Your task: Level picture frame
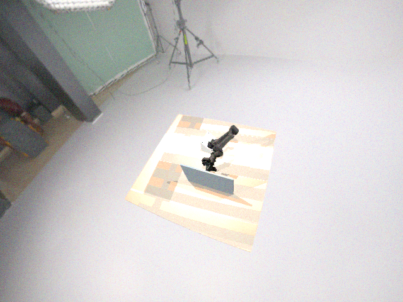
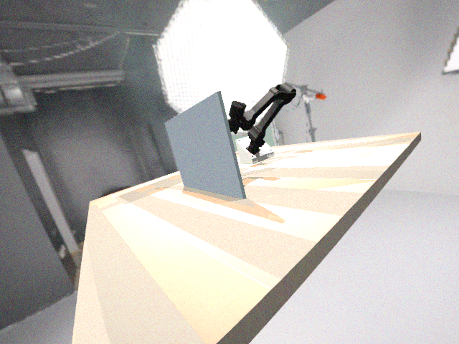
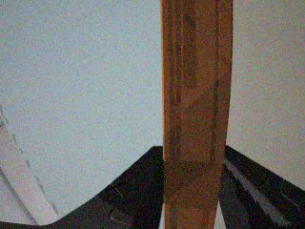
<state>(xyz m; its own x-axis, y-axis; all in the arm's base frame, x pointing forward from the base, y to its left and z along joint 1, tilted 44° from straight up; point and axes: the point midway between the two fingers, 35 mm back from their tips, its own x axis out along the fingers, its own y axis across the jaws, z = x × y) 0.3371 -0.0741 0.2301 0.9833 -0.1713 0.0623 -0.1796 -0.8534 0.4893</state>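
The picture frame is 50 mm below my gripper tip, 10 mm to the left of it and 10 mm ahead of it. Also, from my gripper tip: wall panel 70 mm below, 20 mm ahead, 10 mm to the left.
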